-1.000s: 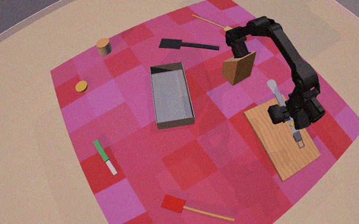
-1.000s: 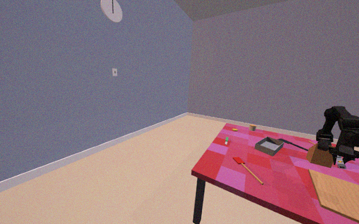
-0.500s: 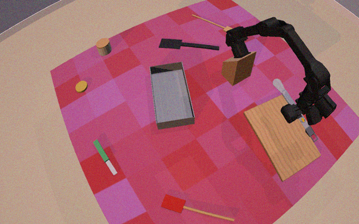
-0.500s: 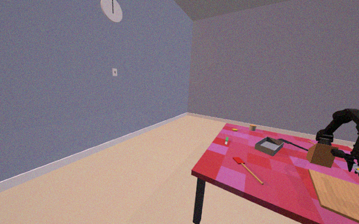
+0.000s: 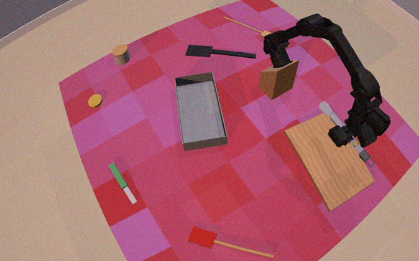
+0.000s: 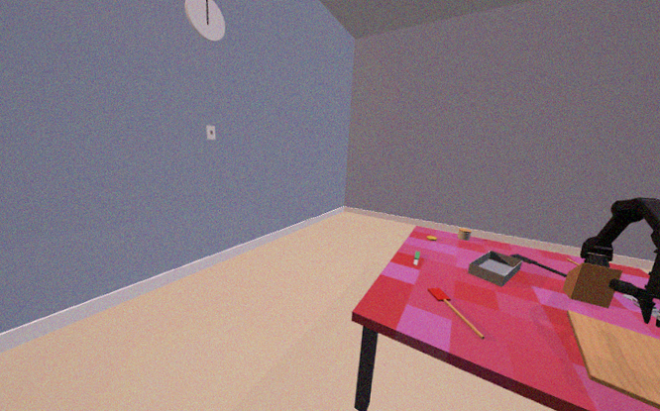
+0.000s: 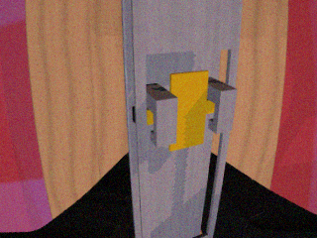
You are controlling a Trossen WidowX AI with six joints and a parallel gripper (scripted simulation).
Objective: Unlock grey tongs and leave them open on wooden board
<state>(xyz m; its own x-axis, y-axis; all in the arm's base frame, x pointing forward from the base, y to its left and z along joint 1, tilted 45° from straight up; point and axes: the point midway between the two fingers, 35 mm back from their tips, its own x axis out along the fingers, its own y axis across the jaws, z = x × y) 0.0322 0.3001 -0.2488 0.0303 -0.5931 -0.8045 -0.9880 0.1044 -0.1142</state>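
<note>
Right now the yellow lock piece is 4 cm above my gripper tip and 3 cm to the left of it. Round my gripper tip: wooden board (13 cm below, 2 cm to the right); red spatula (51 cm ahead, 13 cm below, 1 cm to the left); grey roasting tin (46 cm to the right, 31 cm ahead, 11 cm below).
</note>
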